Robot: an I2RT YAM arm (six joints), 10 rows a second.
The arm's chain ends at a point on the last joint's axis. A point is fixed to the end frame.
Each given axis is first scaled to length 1.
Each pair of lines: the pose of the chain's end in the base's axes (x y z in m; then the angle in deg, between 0 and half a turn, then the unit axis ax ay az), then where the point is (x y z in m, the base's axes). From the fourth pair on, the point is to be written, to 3 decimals.
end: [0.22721 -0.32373 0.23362 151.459 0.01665 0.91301 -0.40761]
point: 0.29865 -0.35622 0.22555
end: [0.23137 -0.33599 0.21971 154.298 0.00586 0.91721 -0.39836]
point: 0.30234 -0.36812 0.20722
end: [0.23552 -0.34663 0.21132 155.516 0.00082 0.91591 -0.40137]
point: 0.30616 -0.37893 0.19748
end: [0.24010 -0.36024 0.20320 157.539 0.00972 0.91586 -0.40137]
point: 0.309 -0.395 0.187
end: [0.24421 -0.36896 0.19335 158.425 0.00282 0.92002 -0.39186]
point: 0.313 -0.402 0.176
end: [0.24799 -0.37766 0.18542 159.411 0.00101 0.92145 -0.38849]
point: 0.317 -0.411 0.166
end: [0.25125 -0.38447 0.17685 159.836 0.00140 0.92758 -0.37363]
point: 0.320 -0.417 0.156
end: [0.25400 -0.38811 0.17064 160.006 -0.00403 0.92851 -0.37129]
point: 0.323 -0.420 0.149
